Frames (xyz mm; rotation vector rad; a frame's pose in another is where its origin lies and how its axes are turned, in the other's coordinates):
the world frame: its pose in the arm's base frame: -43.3 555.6 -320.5 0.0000 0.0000 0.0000
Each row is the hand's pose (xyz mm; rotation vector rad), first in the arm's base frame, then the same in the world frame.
Working: the arm's base frame: its pose in the world frame: 43.3 -555.6 320.5 0.0000 0.0000 0.0000

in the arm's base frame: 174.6 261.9 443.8 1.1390 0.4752 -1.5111
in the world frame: 217.9 -293.7 764.3 1.1390 0.4752 -1.5111
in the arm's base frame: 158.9 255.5 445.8 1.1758 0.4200 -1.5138
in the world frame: 202.2 -300.1 766.3 1.1758 0.4200 -1.5138
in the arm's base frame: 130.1 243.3 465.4 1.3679 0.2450 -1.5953
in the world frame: 173.4 -312.3 785.9 1.3679 0.2450 -1.5953
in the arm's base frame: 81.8 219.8 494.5 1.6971 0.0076 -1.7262
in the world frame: 125.1 -335.8 815.0 1.6971 0.0076 -1.7262
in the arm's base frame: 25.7 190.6 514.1 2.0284 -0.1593 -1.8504
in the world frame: 69.0 -365.0 834.6 2.0284 -0.1593 -1.8504
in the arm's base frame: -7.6 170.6 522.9 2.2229 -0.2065 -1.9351
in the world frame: 35.7 -385.0 843.4 2.2229 -0.2065 -1.9351
